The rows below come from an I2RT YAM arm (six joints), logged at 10 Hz.
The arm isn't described. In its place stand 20 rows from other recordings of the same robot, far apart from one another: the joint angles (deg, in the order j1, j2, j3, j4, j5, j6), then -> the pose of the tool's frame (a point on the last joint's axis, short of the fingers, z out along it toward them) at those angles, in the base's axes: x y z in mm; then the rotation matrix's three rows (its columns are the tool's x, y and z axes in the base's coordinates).
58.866 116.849 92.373 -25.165 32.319 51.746 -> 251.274 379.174 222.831; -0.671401 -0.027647 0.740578; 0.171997 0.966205 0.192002; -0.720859 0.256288 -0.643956
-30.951 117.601 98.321 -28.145 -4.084 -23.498 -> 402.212 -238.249 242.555; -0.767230 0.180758 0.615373; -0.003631 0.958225 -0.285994; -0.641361 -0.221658 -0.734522
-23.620 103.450 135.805 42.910 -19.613 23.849 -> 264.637 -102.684 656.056; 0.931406 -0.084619 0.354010; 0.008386 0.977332 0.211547; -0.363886 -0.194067 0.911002
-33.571 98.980 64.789 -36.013 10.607 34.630 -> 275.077 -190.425 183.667; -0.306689 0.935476 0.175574; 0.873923 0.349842 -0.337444; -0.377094 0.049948 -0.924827
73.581 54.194 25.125 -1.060 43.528 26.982 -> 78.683 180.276 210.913; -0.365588 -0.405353 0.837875; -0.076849 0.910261 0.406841; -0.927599 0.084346 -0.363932
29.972 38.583 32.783 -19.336 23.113 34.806 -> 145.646 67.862 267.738; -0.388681 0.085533 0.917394; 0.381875 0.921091 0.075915; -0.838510 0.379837 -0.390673
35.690 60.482 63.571 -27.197 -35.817 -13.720 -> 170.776 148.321 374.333; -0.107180 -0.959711 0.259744; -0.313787 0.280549 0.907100; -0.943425 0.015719 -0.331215
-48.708 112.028 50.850 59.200 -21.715 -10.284 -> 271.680 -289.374 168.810; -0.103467 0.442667 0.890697; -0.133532 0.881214 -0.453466; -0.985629 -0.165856 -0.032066
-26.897 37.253 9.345 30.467 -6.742 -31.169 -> 147.879 -70.327 216.542; -0.144316 0.315519 0.937881; -0.503126 0.792749 -0.344113; -0.852078 -0.521533 0.044339
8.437 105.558 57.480 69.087 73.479 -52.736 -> 378.591 21.652 255.781; -0.456636 0.793013 0.403255; -0.296522 0.291690 -0.909391; -0.838784 -0.534834 0.101950
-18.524 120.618 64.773 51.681 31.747 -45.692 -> 416.618 -159.347 164.067; -0.597497 0.487023 0.637029; -0.441580 0.463277 -0.768363; -0.669331 -0.740394 -0.061747
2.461 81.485 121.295 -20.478 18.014 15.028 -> 232.727 -1.017 613.244; 0.384431 0.156378 0.909812; 0.263331 0.926026 -0.270432; -0.884799 0.343544 0.314814
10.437 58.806 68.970 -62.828 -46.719 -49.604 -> 165.947 56.921 363.382; -0.081469 -0.957400 0.277034; -0.545915 0.275419 0.791278; -0.833870 -0.086773 -0.545097
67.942 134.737 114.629 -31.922 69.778 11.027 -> 222.341 459.763 205.110; -0.310394 -0.045008 0.949542; -0.589969 0.792351 -0.155297; -0.745381 -0.608403 -0.272494
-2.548 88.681 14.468 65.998 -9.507 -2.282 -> 246.324 -5.075 142.406; -0.137877 -0.125055 0.982523; -0.033174 0.992024 0.121609; -0.989894 -0.015827 -0.140926
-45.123 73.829 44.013 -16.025 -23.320 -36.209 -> 195.699 -176.568 220.755; -0.677893 0.069025 0.731913; -0.088017 0.980801 -0.174017; -0.729873 -0.182386 -0.658803
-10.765 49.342 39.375 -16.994 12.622 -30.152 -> 191.687 -44.363 281.164; -0.572802 0.099332 0.813653; -0.390032 0.840029 -0.377130; -0.720953 -0.533371 -0.442427
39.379 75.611 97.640 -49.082 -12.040 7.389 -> 193.101 168.104 467.241; -0.446902 -0.712529 0.540908; -0.204097 0.669911 0.713837; -0.870990 0.208618 -0.444810
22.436 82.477 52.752 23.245 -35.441 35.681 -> 297.413 145.137 294.229; -0.576712 -0.624300 0.526928; 0.275987 0.458190 0.844922; -0.768917 0.632702 -0.091946
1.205 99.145 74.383 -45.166 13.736 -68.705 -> 346.929 -1.157 224.025; -0.397915 -0.852768 0.338305; -0.913646 0.334924 -0.230385; 0.083159 -0.400764 -0.912399
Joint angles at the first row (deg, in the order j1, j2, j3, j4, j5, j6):
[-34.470, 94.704, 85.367, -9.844, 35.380, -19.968]
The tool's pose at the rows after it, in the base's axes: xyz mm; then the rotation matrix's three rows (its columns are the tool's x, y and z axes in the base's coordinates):
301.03 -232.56 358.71; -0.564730 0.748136 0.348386; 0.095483 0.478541 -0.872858; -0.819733 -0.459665 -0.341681
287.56 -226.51 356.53; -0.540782 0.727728 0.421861; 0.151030 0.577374 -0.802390; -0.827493 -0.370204 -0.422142
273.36 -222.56 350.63; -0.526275 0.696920 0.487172; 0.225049 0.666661 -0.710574; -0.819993 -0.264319 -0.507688
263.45 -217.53 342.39; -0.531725 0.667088 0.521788; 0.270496 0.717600 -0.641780; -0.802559 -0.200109 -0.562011
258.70 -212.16 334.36; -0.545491 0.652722 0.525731; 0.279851 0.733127 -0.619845; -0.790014 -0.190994 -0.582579
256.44 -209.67 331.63; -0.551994 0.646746 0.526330; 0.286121 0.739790 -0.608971; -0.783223 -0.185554 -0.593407
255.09 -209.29 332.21; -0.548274 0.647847 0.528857; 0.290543 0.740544 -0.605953; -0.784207 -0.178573 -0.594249
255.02 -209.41 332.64; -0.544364 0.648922 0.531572; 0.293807 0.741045 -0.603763; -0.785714 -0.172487 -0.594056
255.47 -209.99 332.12; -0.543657 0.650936 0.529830; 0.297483 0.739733 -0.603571; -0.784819 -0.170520 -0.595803
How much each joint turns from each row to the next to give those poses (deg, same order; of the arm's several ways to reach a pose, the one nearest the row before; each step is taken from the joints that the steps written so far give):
[-0.448, -1.887, -1.030, -5.190, -4.296, 3.347]
[-1.073, -2.707, -1.577, -5.060, -7.424, 4.291]
[-1.624, -2.306, -1.803, -4.834, -8.262, 3.804]
[-0.871, -1.847, -2.430, -2.468, -5.166, 1.571]
[0.103, -1.354, -2.581, -0.113, -1.057, 0.012]
[0.044, -0.578, -0.881, -0.423, -0.481, 0.088]
[-0.129, -0.265, -0.091, -0.198, -0.331, 0.262]
[-0.049, -0.001, 0.087, -0.047, -0.237, 0.264]
[-0.027, 0.181, 0.087, -0.036, 0.033, 0.177]

